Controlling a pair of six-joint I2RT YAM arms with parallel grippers.
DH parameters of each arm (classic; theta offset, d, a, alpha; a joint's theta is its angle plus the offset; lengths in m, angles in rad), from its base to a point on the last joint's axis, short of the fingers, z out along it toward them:
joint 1: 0 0.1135 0.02 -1.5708
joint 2: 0 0 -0.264 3.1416
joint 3: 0.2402 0 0.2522 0
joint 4: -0.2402 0 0.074 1.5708
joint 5: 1.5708 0 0 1.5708
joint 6: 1.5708 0.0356 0 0
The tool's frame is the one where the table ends.
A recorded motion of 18 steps. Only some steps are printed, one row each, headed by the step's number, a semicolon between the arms.
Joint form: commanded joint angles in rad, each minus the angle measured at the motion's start. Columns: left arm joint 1, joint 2, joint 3, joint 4, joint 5, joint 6; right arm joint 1, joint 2, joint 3, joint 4, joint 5, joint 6.
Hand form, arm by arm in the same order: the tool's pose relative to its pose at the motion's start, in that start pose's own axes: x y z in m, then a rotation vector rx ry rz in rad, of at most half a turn. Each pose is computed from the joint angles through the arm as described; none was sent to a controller.
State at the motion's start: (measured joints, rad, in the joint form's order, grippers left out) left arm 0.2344 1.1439 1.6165 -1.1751 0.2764 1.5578; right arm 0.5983 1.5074 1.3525 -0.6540 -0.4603 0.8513
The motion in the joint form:
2: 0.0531 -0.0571 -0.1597 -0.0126 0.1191 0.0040; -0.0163 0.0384 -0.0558 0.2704 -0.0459 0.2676
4: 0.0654 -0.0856 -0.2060 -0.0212 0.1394 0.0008; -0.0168 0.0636 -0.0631 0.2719 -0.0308 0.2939
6: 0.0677 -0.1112 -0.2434 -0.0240 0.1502 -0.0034; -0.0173 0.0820 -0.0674 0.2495 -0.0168 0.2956
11: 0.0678 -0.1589 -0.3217 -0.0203 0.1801 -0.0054; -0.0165 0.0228 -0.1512 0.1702 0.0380 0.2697
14: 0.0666 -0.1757 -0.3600 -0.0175 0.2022 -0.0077; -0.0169 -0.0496 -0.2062 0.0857 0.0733 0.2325
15: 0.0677 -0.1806 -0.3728 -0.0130 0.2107 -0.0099; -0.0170 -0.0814 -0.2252 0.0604 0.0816 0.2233
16: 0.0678 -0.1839 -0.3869 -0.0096 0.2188 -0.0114; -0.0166 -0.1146 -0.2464 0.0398 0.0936 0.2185
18: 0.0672 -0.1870 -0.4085 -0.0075 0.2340 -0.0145; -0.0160 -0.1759 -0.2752 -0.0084 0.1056 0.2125
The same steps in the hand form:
2: 0.0104 -0.0310 0.0154 0.0976 -0.0794 -0.0685; -0.0172 -0.0011 0.0180 -0.1529 -0.0612 0.1947
4: 0.0119 -0.0418 0.0161 0.1188 -0.0908 -0.0903; -0.0187 -0.0079 0.0276 -0.1230 -0.0575 0.2370
6: 0.0117 -0.0505 0.0164 0.1317 -0.0998 -0.1020; -0.0183 -0.0147 0.0346 -0.0821 -0.0478 0.2608
11: 0.0112 -0.0675 0.0194 0.1557 -0.1295 -0.1162; 0.0005 -0.0342 0.0295 0.0259 -0.0422 0.2821
14: 0.0112 -0.0754 0.0228 0.1726 -0.1523 -0.1268; 0.0171 -0.0444 0.0159 0.0972 -0.0360 0.2730
15: 0.0114 -0.0776 0.0242 0.1752 -0.1598 -0.1318; 0.0232 -0.0467 0.0094 0.1116 -0.0357 0.2687
16: 0.0118 -0.0801 0.0262 0.1818 -0.1677 -0.1370; 0.0294 -0.0493 0.0031 0.1251 -0.0403 0.2666
18: 0.0123 -0.0842 0.0298 0.1966 -0.1829 -0.1477; 0.0405 -0.0523 -0.0097 0.1441 -0.0407 0.2660

